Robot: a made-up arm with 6 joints.
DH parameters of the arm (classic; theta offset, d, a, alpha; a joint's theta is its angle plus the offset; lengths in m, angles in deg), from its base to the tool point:
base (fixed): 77.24 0 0.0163 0
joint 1: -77.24 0.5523 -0.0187 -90
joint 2: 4.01 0 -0.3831 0
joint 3: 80.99 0.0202 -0.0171 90
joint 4: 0 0.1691 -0.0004 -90
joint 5: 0 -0.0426 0.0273 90
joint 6: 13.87 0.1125 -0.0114 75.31
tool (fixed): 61.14 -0.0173 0 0
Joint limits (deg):
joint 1: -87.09..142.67
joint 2: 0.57..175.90
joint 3: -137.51..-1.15
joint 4: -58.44..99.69
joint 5: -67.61..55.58
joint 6: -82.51..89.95
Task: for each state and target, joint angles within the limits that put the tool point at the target. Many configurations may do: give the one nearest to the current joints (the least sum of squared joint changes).
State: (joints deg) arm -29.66 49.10 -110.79 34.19 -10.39 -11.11
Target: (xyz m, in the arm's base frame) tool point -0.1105 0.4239 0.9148
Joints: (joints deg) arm -73.10 9.12 -103.10 37.34 0.52 -13.23
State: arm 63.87 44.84 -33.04 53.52 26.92 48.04
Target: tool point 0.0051 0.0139 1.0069
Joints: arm 64.06 50.73 -81.27 44.86 3.26 47.11
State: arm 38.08 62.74 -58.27 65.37 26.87 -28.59
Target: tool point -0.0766 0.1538 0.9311
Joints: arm 77.45 71.64 -72.63 83.25 44.66 -33.53
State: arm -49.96 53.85 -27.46 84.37 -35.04 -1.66
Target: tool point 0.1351 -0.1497 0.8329
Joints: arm -43.72 82.94 -56.13 79.37 -30.88 -3.90
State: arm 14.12 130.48 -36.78 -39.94 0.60 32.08
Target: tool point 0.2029 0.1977 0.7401
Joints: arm 42.90 97.76 -40.96 -43.37 -7.93 30.83
